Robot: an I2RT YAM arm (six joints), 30 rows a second.
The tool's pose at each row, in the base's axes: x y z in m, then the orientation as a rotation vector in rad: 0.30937, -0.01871, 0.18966, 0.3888, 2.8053, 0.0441; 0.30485, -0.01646, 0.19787, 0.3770, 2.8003, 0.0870; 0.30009, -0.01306, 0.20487, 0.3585, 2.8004, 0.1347; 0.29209, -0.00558, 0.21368, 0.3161, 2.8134, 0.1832; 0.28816, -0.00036, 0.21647, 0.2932, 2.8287, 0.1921; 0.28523, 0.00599, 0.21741, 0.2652, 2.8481, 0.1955; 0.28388, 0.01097, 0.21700, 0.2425, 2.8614, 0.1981; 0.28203, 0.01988, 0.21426, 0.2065, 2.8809, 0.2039; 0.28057, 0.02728, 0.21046, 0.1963, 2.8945, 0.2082
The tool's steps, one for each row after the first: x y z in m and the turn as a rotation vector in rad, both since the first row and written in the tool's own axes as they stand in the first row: 0.00231, 0.00158, -0.00922, -0.0313, -0.0013, -0.0031; 0.00551, 0.00411, -0.01738, -0.0660, 0.0031, -0.0106; 0.01224, 0.00986, -0.02830, -0.1021, 0.0188, -0.0354; 0.01642, 0.01406, -0.03222, -0.1084, 0.0333, -0.0511; 0.02054, 0.01948, -0.03408, -0.1109, 0.0508, -0.0711; 0.02324, 0.02389, -0.03416, -0.1132, 0.0627, -0.0870; 0.02816, 0.03179, -0.03222, -0.1181, 0.0807, -0.1117; 0.03262, 0.03826, -0.02914, -0.1198, 0.0942, -0.1188
